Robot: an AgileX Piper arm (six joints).
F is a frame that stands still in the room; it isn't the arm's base.
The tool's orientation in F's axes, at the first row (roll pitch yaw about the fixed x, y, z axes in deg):
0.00 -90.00 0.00
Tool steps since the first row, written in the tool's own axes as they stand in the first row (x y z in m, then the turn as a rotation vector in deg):
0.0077 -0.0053 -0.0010 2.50 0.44 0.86
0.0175 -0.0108 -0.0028 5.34 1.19 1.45
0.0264 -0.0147 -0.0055 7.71 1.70 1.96
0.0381 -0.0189 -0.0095 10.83 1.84 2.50
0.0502 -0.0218 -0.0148 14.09 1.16 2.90
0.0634 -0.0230 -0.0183 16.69 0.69 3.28
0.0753 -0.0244 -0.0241 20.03 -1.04 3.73
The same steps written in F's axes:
0.0010 -0.0053 0.0077 -0.86 0.44 2.50
0.0028 -0.0108 0.0175 -1.45 1.19 5.34
0.0055 -0.0147 0.0264 -1.96 1.70 7.71
0.0095 -0.0189 0.0381 -2.50 1.84 10.83
0.0148 -0.0218 0.0502 -2.90 1.16 14.09
0.0183 -0.0230 0.0634 -3.28 0.69 16.69
0.0241 -0.0244 0.0753 -3.73 -1.04 20.03

